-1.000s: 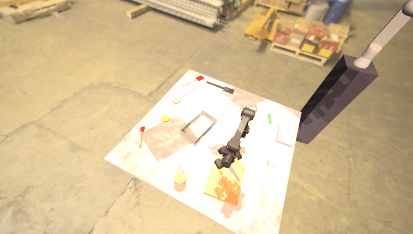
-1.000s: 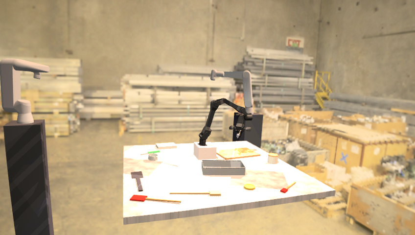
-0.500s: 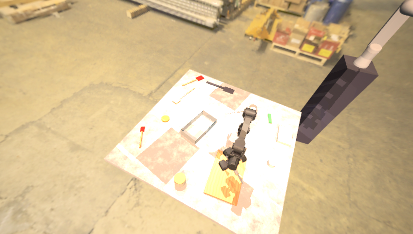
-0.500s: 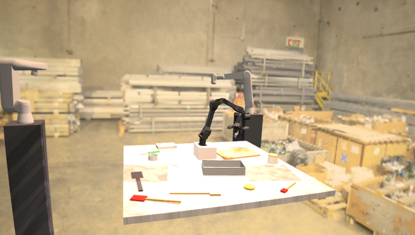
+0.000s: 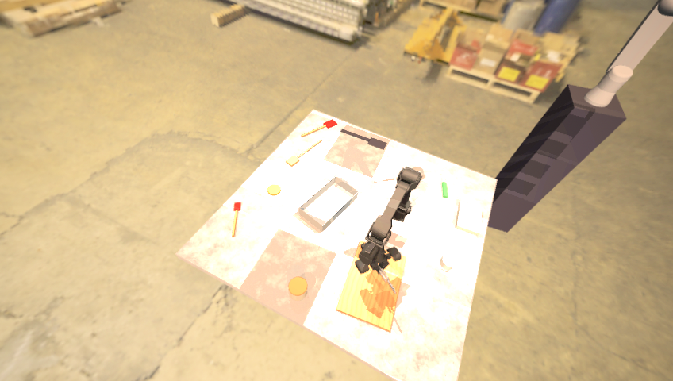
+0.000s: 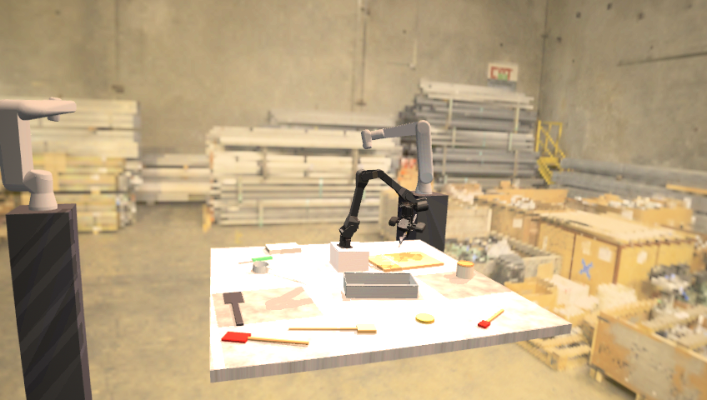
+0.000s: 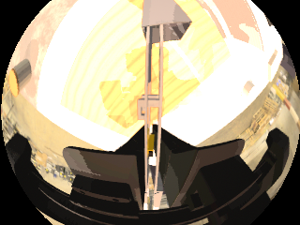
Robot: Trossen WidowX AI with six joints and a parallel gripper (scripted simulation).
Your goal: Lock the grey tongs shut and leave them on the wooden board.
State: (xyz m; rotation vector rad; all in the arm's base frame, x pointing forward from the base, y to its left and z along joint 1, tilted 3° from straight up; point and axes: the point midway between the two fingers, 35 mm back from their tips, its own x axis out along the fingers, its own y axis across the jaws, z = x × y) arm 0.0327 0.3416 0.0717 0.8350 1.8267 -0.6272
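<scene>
The wooden board lies 10 mm ahead of my gripper tip, 20 mm to the right of it and 130 mm below it. The rest, counted from my gripper tip: roasting tin (340 mm ahead, 350 mm to the right, 110 mm below); then small red brush (770 mm ahead, 120 mm to the right, 130 mm below); then white block (400 mm behind, 560 mm to the right, 120 mm below).
</scene>
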